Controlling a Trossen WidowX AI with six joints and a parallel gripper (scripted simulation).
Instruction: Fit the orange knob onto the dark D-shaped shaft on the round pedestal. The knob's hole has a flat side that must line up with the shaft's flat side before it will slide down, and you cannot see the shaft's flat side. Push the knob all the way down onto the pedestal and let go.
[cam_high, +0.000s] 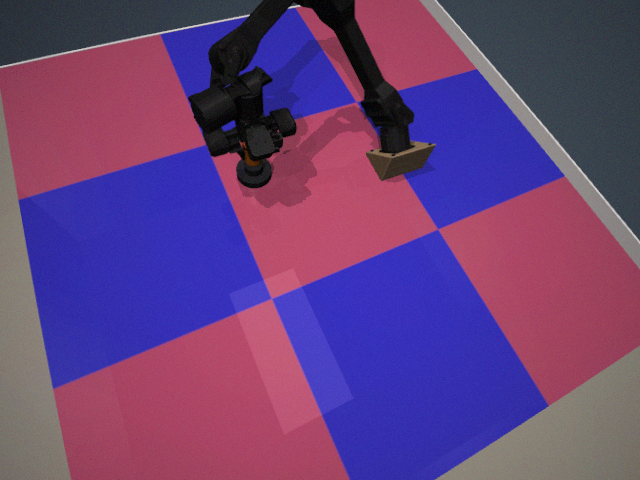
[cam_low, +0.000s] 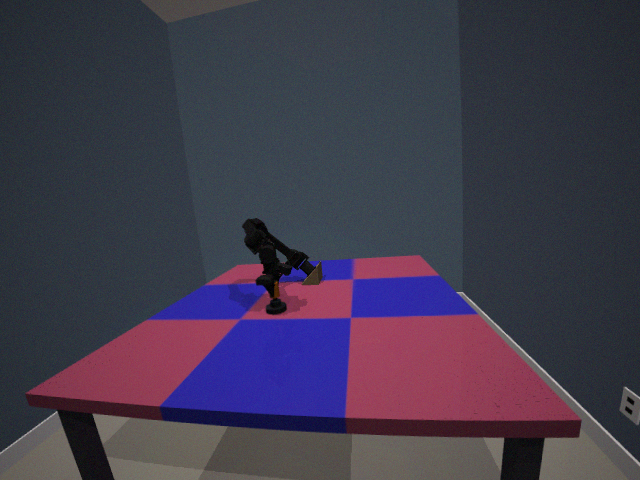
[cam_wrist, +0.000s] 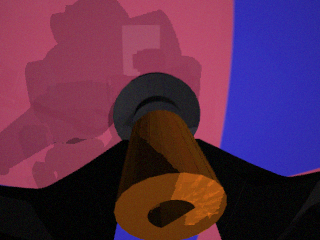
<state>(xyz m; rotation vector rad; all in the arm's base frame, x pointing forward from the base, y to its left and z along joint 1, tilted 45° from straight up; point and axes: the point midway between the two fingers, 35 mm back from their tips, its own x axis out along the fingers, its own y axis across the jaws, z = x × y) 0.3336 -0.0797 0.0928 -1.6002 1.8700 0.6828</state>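
Right now the orange knob is 20 mm above my gripper tip. The rest, counted from my gripper tip: pedestal 40 mm below.
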